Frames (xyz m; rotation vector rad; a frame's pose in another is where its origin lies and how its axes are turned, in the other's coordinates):
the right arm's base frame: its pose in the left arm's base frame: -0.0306 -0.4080 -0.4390 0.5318 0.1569 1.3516
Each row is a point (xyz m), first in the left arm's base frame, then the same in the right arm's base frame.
Working: the left arm's base frame: its pose in the right arm's base frame: 0.4811 0.2195 0.2836 -0.5318 -0.1569 -1.3516

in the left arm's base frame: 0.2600 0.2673 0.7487
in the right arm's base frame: 0.9400 0.3587 0.9689
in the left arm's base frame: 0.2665 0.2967 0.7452
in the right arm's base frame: 0.9689 0.3549 0.9605
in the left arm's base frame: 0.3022 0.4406 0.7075
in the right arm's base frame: 1.1071 0.3236 0.9028
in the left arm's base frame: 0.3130 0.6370 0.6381
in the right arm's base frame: 1.2836 0.3063 0.7930
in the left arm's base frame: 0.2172 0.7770 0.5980
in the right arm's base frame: 1.3876 0.3898 0.6808
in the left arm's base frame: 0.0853 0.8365 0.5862
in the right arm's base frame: 1.4121 0.5084 0.6007
